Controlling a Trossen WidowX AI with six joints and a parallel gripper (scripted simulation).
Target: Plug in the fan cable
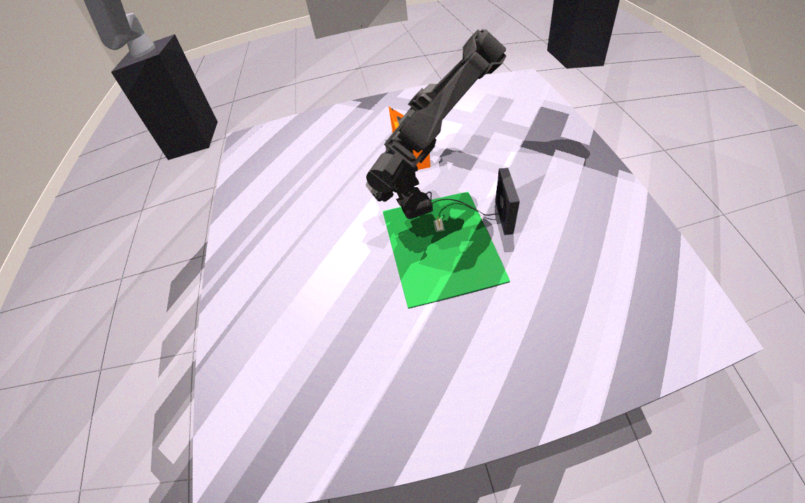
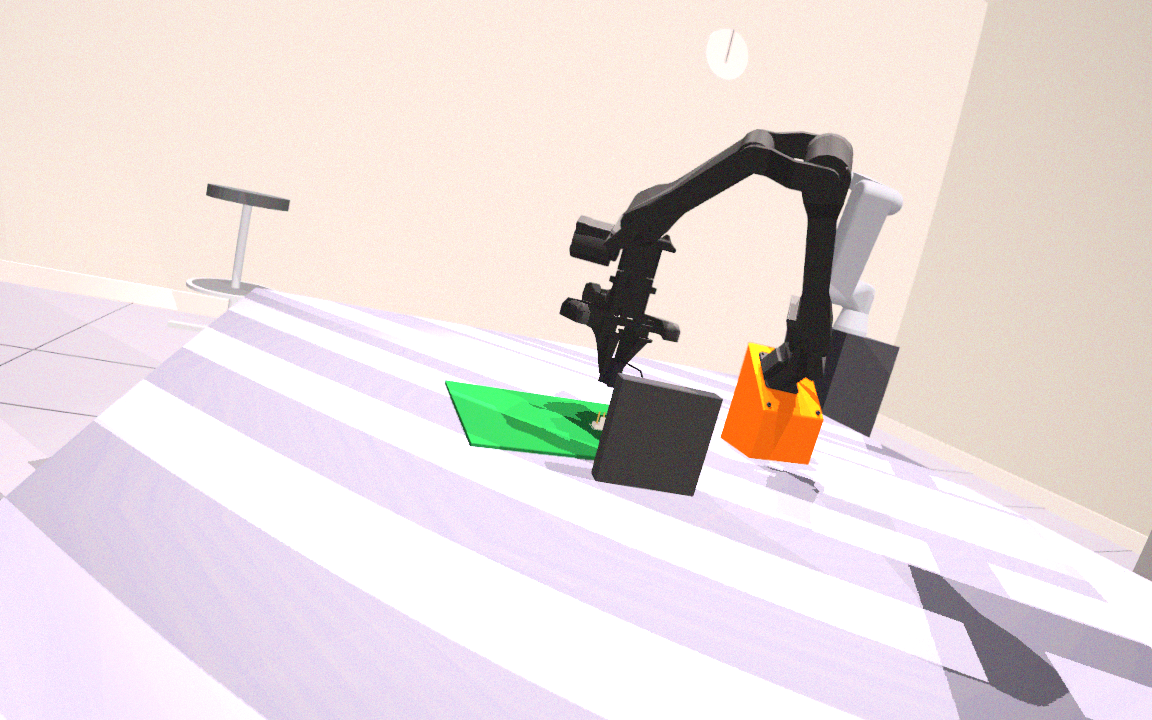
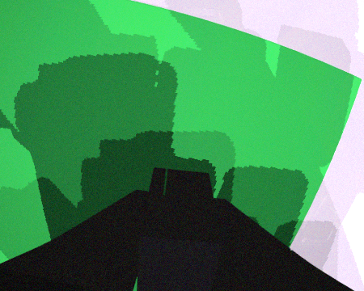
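My gripper tip is now 10 mm to the right of the black plug and 10 mm below it. The rest, counted from my gripper tip: dark fan (240 mm to the left, 20 mm ahead, 10 mm below); fan header (70 mm to the left, 60 mm below, 20 mm ahead); green board (80 mm below, 70 mm to the left, 70 mm ahead).
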